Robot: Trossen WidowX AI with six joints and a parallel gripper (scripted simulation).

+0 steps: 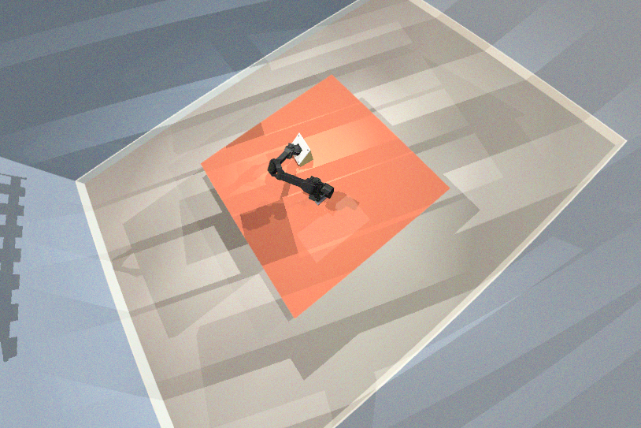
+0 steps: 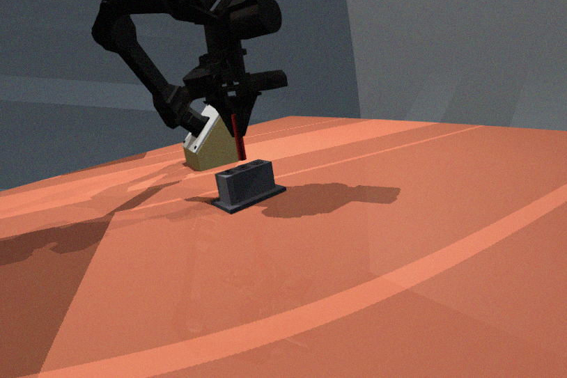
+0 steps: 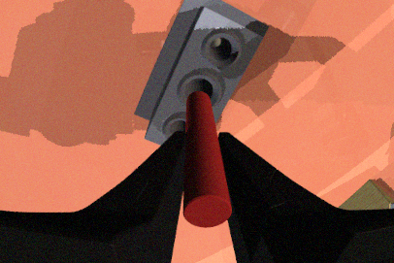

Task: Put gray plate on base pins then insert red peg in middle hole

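My gripper tip is right at the red peg. The rest, counted from my gripper tip: dark base 11 cm below; then gray plate 7 cm below.
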